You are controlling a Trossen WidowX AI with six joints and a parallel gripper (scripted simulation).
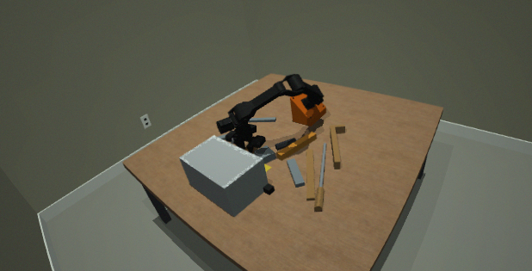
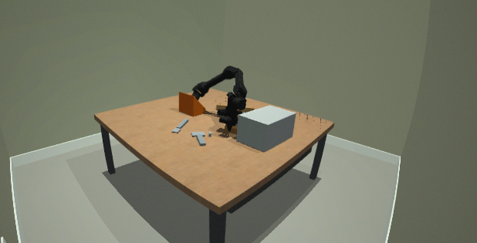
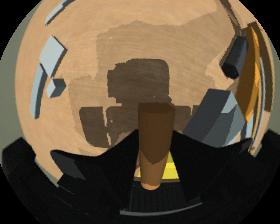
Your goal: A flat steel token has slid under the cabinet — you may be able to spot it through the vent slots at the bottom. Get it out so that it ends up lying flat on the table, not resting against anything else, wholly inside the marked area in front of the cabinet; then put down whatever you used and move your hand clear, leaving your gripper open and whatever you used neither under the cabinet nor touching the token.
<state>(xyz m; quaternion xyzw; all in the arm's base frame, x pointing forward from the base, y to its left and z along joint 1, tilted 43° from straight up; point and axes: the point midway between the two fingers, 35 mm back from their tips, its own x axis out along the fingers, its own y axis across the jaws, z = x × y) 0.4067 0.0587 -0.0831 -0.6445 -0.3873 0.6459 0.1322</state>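
The grey block is 30 mm behind my gripper tip, 80 mm to the left of it and 10 mm above it. The rest, counted from my gripper tip: wooden stick (80 mm behind, 310 mm to the left); orange bar (180 mm behind, 150 mm to the left, 10 mm above); grey t-piece (30 mm behind, 210 mm to the right).
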